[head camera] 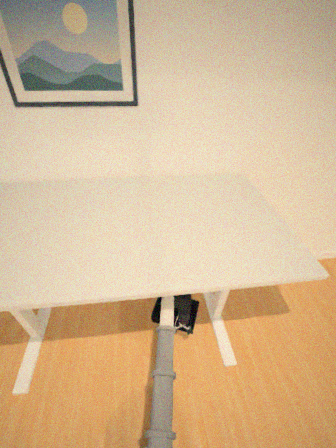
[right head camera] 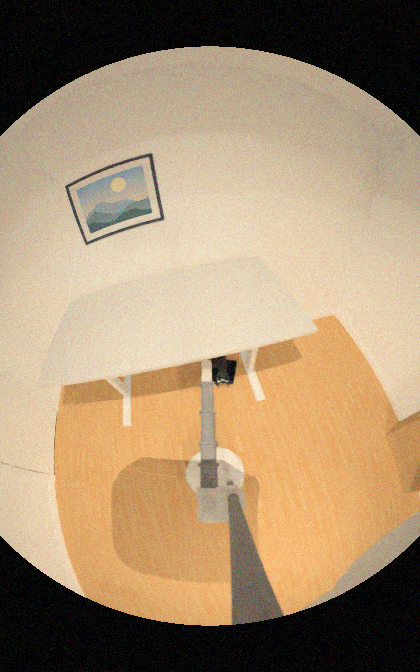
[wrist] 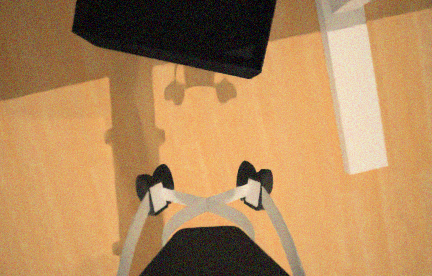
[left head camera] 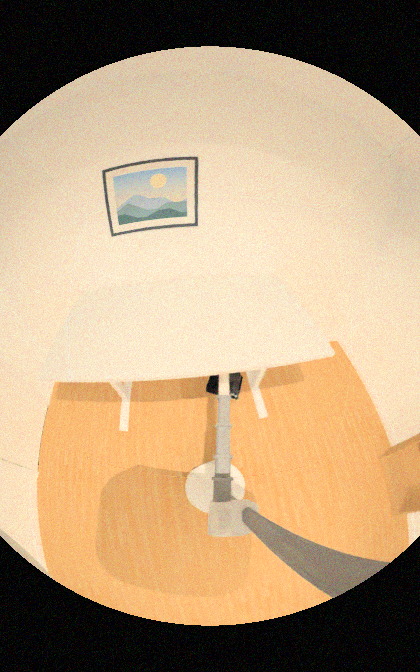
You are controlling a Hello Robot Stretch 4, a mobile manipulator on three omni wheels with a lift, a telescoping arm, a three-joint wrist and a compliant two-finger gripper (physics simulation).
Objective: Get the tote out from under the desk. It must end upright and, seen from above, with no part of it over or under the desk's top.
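Places are measured from the robot's base along level axes (x right, y back, z down), in centimetres.
Pixels of known places: gripper, between the fingertips: [head camera: 181, 332] [wrist: 205, 178].
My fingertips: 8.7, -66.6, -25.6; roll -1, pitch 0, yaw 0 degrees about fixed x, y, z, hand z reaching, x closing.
Observation:
Behind a point stands the place of what it marks, as x, y, z.
The black tote [head camera: 156, 311] @[-7.9, -93.5, 2.4] [left head camera: 212, 385] [right head camera: 231, 369] [wrist: 175, 30] @[4.4, -88.2, 2.5] is on the floor by the desk's front edge, between the desk's legs. The arm and wrist hide part of it in the head views. Its dark surface does not show whether its opening faces up. The white desk top [head camera: 150, 235] @[-8.3, -74.3, -92.2] [left head camera: 190, 330] [right head camera: 190, 310] hides what lies behind its front edge. My gripper [wrist: 205, 178] @[8.7, -66.6, -25.6] [head camera: 184, 328] @[8.7, -66.6, -25.6] is open and empty, pointing down. In the wrist view its fingertips are apart from the tote, below the tote's near edge.
A white desk foot [wrist: 357, 100] [head camera: 225, 345] [left head camera: 260, 402] [right head camera: 256, 385] lies right of the tote. Another foot [head camera: 27, 367] [left head camera: 124, 412] [right head camera: 127, 407] is farther left. A brown piece of furniture [left head camera: 407, 475] [right head camera: 407, 452] stands at the right. A framed picture [head camera: 70, 60] @[-45.4, -119.0, -146.3] hangs on the wall.

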